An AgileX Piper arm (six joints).
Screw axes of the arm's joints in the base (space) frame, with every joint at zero. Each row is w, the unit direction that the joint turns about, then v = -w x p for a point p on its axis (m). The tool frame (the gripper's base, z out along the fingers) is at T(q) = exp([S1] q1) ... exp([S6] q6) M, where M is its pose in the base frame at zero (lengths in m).
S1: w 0 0 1 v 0 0 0
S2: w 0 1 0 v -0.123 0 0
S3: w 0 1 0 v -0.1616 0 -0.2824
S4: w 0.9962 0 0.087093 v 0 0.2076 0
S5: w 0 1 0 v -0.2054 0 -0.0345
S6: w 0.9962 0 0.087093 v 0 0.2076 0
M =
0.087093 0 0.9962 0.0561
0 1 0 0
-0.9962 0 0.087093 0.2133
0 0 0 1
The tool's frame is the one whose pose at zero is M.
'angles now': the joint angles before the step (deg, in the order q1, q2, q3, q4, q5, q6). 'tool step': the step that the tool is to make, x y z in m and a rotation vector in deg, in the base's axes. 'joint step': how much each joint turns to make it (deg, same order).
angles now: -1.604 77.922 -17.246 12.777 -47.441 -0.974
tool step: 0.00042 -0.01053 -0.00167 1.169 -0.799 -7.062
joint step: 0.001 1.317 -0.286 8.538 -2.577 -3.038
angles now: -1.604 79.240 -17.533 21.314 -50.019 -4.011
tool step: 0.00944 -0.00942 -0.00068 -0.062 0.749 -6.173
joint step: -0.001 2.635 -2.636 7.963 -0.801 -4.469
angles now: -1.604 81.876 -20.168 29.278 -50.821 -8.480
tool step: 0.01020 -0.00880 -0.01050 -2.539 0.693 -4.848
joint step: -0.344 5.559 -1.662 4.125 -5.158 -2.692
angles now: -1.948 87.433 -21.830 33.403 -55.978 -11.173
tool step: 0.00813 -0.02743 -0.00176 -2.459 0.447 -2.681
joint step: -7.276 2.980 -2.407 -5.385 -0.286 0.286
